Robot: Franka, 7 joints.
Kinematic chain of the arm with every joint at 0, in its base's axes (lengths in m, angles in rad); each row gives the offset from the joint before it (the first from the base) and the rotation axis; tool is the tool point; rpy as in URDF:
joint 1: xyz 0 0 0.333 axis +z
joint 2: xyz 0 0 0 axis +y
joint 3: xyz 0 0 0.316 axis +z
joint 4: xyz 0.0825 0 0 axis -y
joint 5: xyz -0.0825 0 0.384 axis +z
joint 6: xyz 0 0 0 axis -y
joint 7: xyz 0.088 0 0 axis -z
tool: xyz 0 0 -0.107 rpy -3.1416 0 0
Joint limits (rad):
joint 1: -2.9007..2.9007
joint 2: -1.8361..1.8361
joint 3: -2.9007..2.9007
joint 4: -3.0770..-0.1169
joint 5: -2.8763..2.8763
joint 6: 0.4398..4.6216
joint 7: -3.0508..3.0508
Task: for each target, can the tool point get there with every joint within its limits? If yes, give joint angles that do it. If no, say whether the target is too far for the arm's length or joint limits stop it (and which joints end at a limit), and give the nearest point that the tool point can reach.
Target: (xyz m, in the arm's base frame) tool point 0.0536 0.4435 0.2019
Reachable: yes | joints -0.8213 -0.8381 1.9693 -2.2058 1.3480 0.9254 -2.0566
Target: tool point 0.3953 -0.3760 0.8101
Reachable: yes | joints 0.7329 0.4636 -1.7273 -1.5180 -1.8092 1.7344 1.3636
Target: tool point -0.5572 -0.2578 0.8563
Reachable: yes | joints 1.3056 -0.9032 1.3173 -1.0772 -1.6009 2.1352 -0.9678
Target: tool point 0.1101 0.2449 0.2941
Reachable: yes | joints -0.3104 0.0034 1.2332 -2.5682 0.4488 0.9642 -1.4149
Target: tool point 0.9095 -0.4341 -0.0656
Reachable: no: too far | nearest point 0.7200 -0.3436 0.0175 | short by 0.226 m
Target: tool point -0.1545 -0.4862 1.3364
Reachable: no: too far | nearest point -0.1178 -0.3706 1.0977 | short by 0.268 m
